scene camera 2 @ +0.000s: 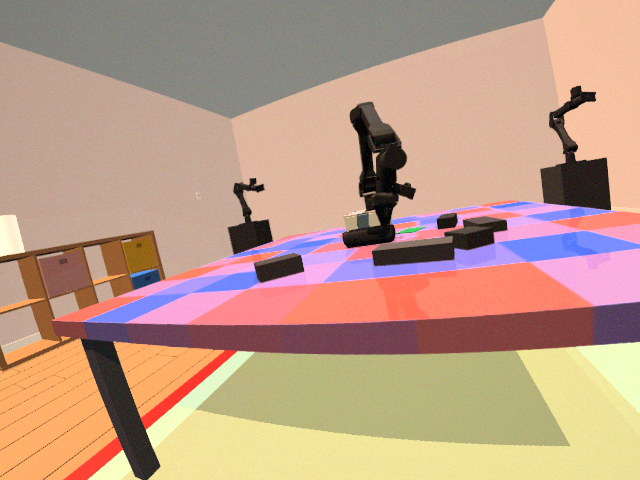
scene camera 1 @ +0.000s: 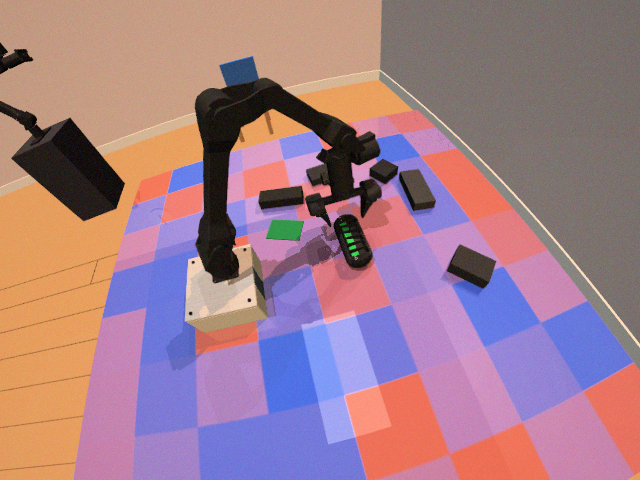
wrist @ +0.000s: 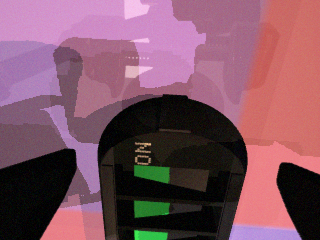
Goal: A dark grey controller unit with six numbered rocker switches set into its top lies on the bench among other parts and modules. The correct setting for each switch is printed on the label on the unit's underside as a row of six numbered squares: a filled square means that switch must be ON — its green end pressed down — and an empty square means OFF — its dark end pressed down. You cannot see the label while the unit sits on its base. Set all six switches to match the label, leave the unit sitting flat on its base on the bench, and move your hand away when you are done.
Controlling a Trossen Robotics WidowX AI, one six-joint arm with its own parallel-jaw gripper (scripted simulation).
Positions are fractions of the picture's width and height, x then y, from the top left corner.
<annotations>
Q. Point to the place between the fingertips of my gripper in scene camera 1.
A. At 0.54,0.46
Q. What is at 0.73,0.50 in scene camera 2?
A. A small cube.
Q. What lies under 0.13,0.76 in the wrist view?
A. My gripper.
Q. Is my gripper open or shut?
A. Open.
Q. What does my gripper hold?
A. Nothing.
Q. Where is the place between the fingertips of my gripper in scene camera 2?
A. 0.60,0.47
</annotations>
